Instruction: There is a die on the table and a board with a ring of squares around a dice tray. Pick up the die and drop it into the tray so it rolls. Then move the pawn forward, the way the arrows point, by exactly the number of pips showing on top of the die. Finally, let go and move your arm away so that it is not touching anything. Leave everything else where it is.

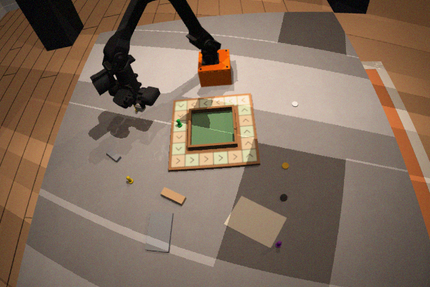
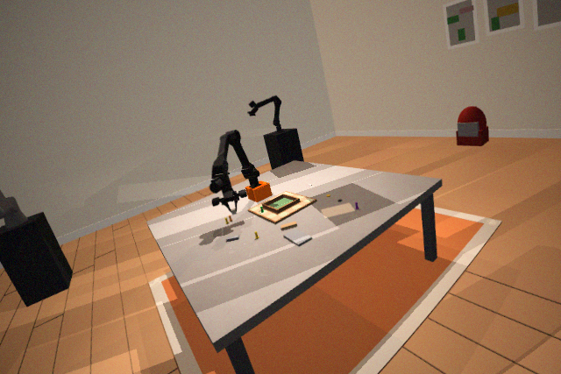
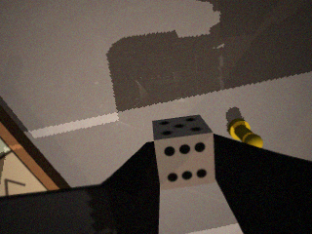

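The green pawn lies 5 cm ahead of my gripper tip, 14 cm to the left of it and 3 cm below it. From my gripper tip the other things lie so: wooden block (31 cm ahead, 14 cm to the left, 5 cm below); white die (right at my gripper tip); green tray (7 cm ahead, 25 cm to the left, 5 cm below).
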